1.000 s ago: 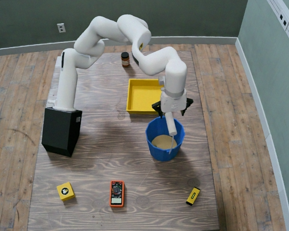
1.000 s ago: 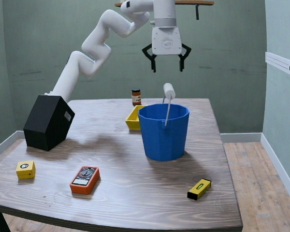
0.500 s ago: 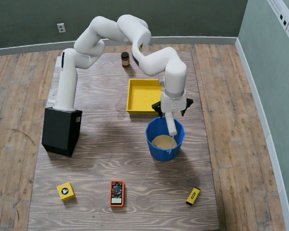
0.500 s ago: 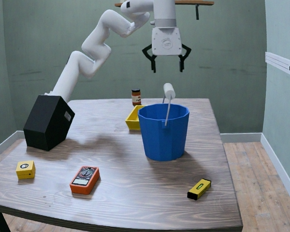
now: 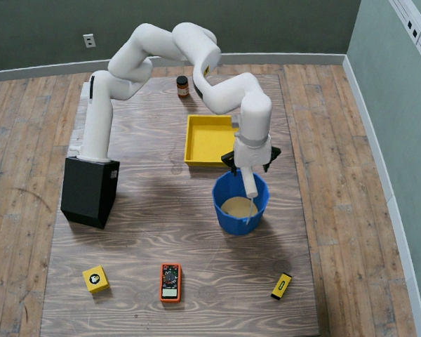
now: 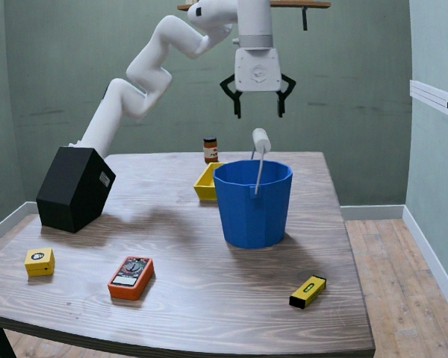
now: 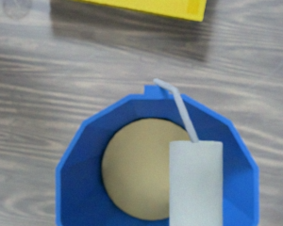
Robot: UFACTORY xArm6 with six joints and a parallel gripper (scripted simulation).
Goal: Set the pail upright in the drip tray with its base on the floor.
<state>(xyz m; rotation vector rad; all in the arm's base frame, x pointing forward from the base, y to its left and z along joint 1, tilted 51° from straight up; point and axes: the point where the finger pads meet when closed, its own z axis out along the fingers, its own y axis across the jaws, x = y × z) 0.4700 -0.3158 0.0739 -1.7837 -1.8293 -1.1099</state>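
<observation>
Now: hand 1 cm past the pail wire handle and 9 cm above it. From my hand the other things lie so: yellow drip tray (10 cm behind, 32 cm to the left, 28 cm below); blue pail (1 cm behind, 16 cm below); yellow level (11 cm ahead, 27 cm to the right, 29 cm below).
</observation>
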